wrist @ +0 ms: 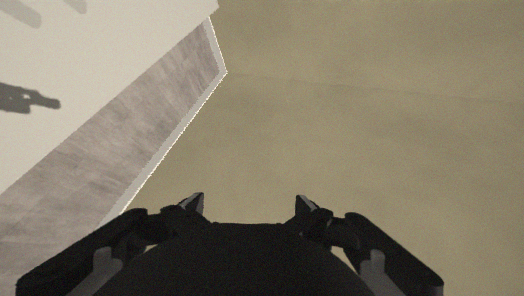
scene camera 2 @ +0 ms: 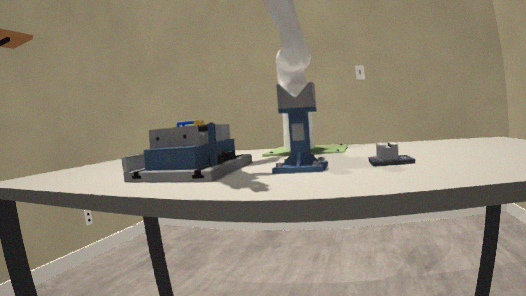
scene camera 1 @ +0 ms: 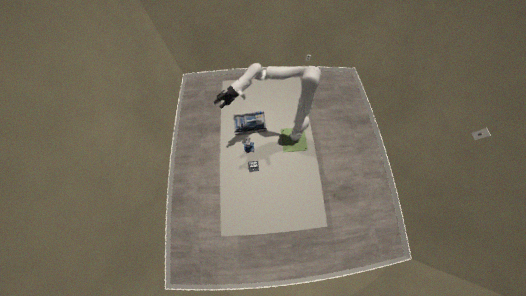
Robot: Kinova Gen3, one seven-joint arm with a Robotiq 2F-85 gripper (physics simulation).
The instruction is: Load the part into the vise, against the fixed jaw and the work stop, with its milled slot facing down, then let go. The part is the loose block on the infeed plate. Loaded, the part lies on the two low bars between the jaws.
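Frame: origin at the arm's base, x ahead, y left, z up, level; centimetres.
Seen in the pictures: gripper, between the fingertips: [wrist: 250, 204] [scene camera 1: 217, 106]; arm's base, origin of its link: [scene camera 1: 294, 135].
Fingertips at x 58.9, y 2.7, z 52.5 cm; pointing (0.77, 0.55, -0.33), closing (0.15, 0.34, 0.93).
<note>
Offsets run from my fingertips to a thing's top centre. "spot": to the spot under its first point.
The part, a small light grey block {dx -20.6, dy +25.7, dz -49.6 cm} [scene camera 1: 253, 164] [scene camera 2: 387, 151], sits on the dark infeed plate {dx -20.7, dy +26.6, dz -52.5 cm} [scene camera 1: 254, 170] [scene camera 2: 405, 161]; in scene camera 2 a notch shows in its top, so the slot appears to face up. The blue and grey vise {dx -16.0, dy -14.7, dz -43.4 cm} [scene camera 1: 250, 123] [scene camera 2: 172, 159] stands apart from it. In scene camera 2 its near side hides the low bars; in scene camera 1 the jaws and stop are too small to tell apart. My gripper [scene camera 1: 218, 103] [wrist: 250, 204] is open and empty, raised beyond the vise's far left corner in scene camera 1, away from the part.
A blue pedestal with a grey V-shaped top {spot: dx -17.5, dy +12.4, dz -40.3 cm} [scene camera 1: 249, 146] [scene camera 2: 299, 132] stands between the vise and the infeed plate. The arm's base is on a green plate [scene camera 1: 300, 146] [scene camera 2: 332, 149]. A blue and yellow item {spot: dx -23.1, dy -18.8, dz -42.9 cm} [scene camera 2: 190, 123] shows atop the vise. The wrist view shows the table edge, floor and wall.
</note>
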